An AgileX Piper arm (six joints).
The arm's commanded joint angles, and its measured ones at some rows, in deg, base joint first. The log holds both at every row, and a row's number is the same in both.
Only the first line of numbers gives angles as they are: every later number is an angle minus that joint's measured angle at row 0.
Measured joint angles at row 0: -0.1 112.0 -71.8 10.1 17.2 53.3
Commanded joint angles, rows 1 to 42: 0.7 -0.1 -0.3 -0.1 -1.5 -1.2; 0.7 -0.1 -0.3 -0.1 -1.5 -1.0; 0.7 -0.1 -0.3 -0.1 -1.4 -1.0; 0.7 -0.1 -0.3 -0.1 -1.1 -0.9; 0.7 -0.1 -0.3 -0.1 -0.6 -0.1; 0.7 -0.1 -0.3 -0.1 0.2 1.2; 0.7 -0.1 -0.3 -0.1 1.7 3.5; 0.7 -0.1 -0.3 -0.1 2.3 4.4; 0.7 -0.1 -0.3 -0.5 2.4 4.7; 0.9 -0.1 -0.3 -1.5 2.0 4.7; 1.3 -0.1 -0.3 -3.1 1.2 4.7; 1.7 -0.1 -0.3 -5.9 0.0 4.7; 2.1 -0.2 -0.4 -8.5 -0.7 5.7; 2.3 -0.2 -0.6 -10.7 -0.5 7.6; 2.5 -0.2 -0.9 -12.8 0.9 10.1; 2.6 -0.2 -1.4 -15.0 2.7 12.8; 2.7 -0.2 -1.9 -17.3 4.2 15.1; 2.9 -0.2 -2.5 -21.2 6.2 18.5; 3.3 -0.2 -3.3 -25.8 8.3 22.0; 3.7 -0.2 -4.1 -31.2 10.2 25.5; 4.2 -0.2 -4.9 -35.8 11.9 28.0; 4.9 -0.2 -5.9 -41.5 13.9 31.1; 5.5 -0.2 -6.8 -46.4 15.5 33.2; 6.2 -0.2 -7.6 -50.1 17.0 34.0; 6.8 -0.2 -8.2 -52.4 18.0 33.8; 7.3 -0.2 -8.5 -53.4 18.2 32.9; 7.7 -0.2 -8.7 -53.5 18.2 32.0; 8.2 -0.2 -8.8 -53.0 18.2 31.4; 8.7 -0.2 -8.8 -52.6 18.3 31.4; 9.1 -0.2 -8.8 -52.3 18.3 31.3; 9.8 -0.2 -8.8 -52.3 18.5 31.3; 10.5 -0.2 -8.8 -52.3 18.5 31.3; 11.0 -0.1 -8.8 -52.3 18.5 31.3; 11.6 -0.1 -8.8 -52.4 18.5 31.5; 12.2 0.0 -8.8 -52.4 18.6 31.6; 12.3 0.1 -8.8 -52.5 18.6 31.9; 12.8 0.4 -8.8 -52.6 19.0 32.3; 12.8 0.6 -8.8 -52.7 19.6 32.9; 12.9 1.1 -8.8 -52.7 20.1 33.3; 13.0 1.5 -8.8 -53.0 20.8 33.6; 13.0 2.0 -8.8 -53.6 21.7 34.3; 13.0 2.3 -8.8 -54.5 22.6 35.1
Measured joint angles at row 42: 12.8 0.9 -8.5 -52.1 19.5 33.0
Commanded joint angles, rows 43 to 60: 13.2 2.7 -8.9 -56.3 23.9 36.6; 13.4 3.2 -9.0 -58.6 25.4 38.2; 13.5 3.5 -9.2 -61.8 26.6 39.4; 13.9 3.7 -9.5 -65.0 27.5 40.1; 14.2 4.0 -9.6 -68.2 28.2 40.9; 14.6 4.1 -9.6 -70.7 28.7 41.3; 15.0 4.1 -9.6 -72.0 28.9 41.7; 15.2 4.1 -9.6 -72.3 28.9 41.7; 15.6 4.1 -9.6 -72.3 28.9 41.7; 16.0 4.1 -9.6 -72.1 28.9 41.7; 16.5 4.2 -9.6 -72.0 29.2 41.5; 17.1 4.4 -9.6 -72.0 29.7 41.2; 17.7 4.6 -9.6 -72.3 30.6 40.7; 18.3 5.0 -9.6 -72.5 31.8 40.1; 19.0 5.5 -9.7 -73.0 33.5 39.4; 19.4 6.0 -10.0 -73.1 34.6 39.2; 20.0 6.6 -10.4 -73.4 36.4 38.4; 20.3 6.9 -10.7 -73.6 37.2 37.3
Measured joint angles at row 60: 18.6 5.5 -9.4 -71.6 32.4 40.3
